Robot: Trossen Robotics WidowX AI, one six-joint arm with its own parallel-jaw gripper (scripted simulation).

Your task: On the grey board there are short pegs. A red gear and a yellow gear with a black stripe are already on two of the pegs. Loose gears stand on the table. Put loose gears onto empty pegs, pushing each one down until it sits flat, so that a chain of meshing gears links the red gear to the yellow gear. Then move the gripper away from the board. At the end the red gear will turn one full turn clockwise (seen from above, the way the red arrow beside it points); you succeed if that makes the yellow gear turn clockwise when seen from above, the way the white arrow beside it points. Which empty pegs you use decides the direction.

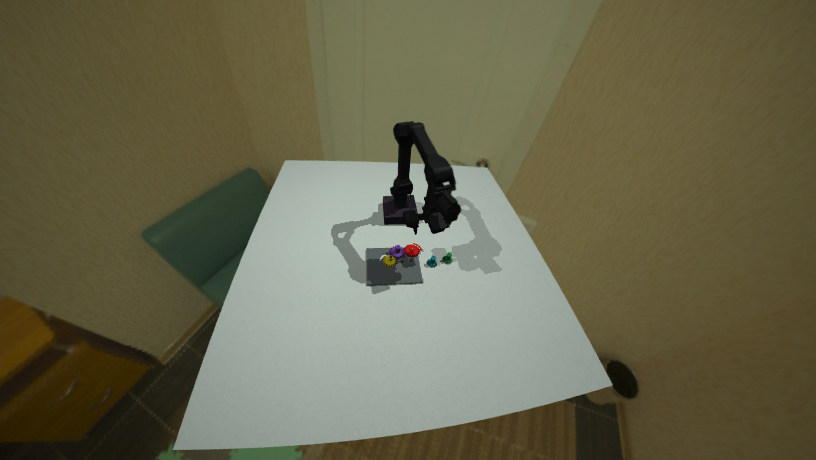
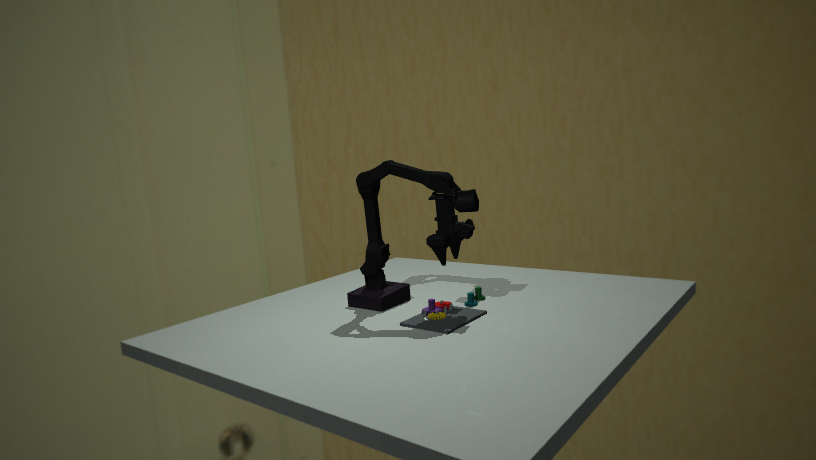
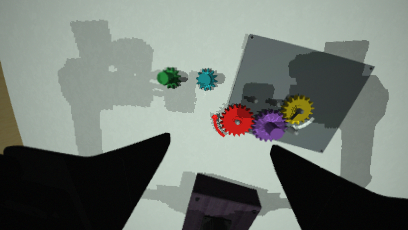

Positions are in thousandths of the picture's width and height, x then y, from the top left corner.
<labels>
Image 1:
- my gripper: 524,503
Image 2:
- my gripper: 552,571
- grey board: 562,686
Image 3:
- my gripper: 538,624
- purple gear: 663,546
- grey board: 658,311
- red gear: 599,502
</labels>
